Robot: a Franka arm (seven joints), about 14 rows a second.
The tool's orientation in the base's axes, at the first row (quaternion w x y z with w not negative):
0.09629 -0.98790 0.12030 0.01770
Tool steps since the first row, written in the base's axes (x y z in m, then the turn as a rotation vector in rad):
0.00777 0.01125 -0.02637 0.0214 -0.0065 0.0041
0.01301 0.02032 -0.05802 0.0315 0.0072 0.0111
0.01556 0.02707 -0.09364 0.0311 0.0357 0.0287
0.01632 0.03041 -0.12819 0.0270 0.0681 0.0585
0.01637 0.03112 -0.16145 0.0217 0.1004 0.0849
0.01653 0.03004 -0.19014 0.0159 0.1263 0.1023
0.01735 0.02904 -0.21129 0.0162 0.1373 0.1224
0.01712 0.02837 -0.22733 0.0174 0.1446 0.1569
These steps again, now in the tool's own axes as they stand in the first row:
0.00644 -0.00768 0.02796 0.0221 0.0003 -0.0055
0.01124 -0.01170 0.06071 0.0282 -0.0165 -0.0099
0.01420 -0.01212 0.09693 0.0201 -0.0468 -0.0216
0.01617 -0.00906 0.13145 0.0068 -0.0823 -0.0445
0.01798 -0.00356 0.16421 -0.0074 -0.1167 -0.0640
0.02006 0.00277 0.19214 -0.0201 -0.1432 -0.0760
0.02232 0.00745 0.21268 -0.0236 -0.1575 -0.0935
0.02318 0.01113 0.22829 -0.0261 -0.1711 -0.1260

